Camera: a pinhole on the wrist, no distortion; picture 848 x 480 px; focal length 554.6 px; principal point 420.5 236.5 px. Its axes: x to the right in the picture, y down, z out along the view. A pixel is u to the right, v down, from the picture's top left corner.
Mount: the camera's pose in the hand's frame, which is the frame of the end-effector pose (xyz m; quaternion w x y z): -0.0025 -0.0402 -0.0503 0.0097 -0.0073 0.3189 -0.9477
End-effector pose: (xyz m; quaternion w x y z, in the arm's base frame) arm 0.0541 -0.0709 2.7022 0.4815 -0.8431 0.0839 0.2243
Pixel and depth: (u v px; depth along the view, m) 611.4 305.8 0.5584
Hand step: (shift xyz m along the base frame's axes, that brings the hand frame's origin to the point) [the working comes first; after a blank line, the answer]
In the camera's frame: 0.1922 0.0698 0.5584

-0.1103 0.5155 0.2685
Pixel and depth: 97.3 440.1 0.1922
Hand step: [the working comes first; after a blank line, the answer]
In the camera's frame: -0.1120 0.0706 0.1922

0.1586 0.1685 0.0843
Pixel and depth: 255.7 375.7 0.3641
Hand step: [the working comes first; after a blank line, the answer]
In the camera's frame: -0.1082 0.0914 0.3641

0.1646 0.3371 0.1235
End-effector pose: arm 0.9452 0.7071 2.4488 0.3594 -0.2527 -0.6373 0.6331
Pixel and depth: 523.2 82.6 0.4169
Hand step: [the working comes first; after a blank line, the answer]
In the camera's frame: 0.0772 -0.1157 0.4169

-0.2025 -0.2912 0.2105
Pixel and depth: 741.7 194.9 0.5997
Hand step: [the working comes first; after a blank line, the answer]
In the camera's frame: 0.3473 -0.0450 0.5997

-0.0982 -0.5753 0.3512
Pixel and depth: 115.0 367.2 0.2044
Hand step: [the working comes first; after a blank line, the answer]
In the camera's frame: -0.1126 0.0482 0.2044

-0.1082 0.0235 0.2180
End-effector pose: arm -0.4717 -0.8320 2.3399 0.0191 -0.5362 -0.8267 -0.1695
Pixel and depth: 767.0 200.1 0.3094
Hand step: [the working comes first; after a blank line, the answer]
In the camera's frame: 0.1933 -0.0203 0.3094

-0.0803 -0.1831 -0.2941
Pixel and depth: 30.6 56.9 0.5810
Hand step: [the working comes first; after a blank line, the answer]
In the camera's frame: -0.4085 -0.1881 0.5810

-0.3047 0.4371 -0.4644
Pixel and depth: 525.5 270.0 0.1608
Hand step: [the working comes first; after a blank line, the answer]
In the camera's frame: 0.0304 0.0097 0.1608

-0.1068 -0.0579 -0.1121
